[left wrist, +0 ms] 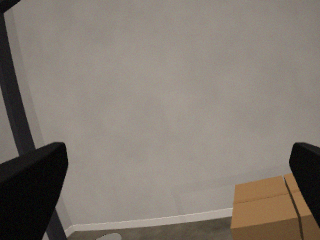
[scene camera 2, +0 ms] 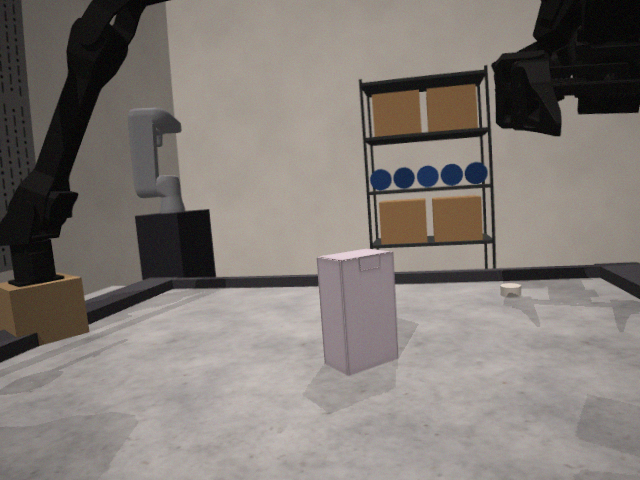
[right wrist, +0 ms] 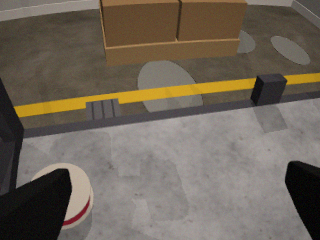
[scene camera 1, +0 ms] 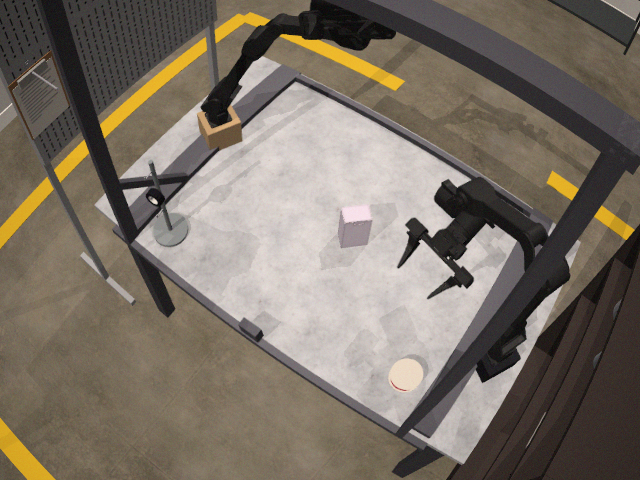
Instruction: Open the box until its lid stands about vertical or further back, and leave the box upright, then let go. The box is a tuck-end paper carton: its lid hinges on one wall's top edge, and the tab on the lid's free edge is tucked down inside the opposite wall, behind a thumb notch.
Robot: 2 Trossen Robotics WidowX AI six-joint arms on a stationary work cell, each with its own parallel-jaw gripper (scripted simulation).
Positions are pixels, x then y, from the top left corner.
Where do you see a carton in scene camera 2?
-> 357, 294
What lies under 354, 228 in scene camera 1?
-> A carton.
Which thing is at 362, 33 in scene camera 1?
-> My left gripper.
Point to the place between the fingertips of my left gripper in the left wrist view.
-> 182, 154
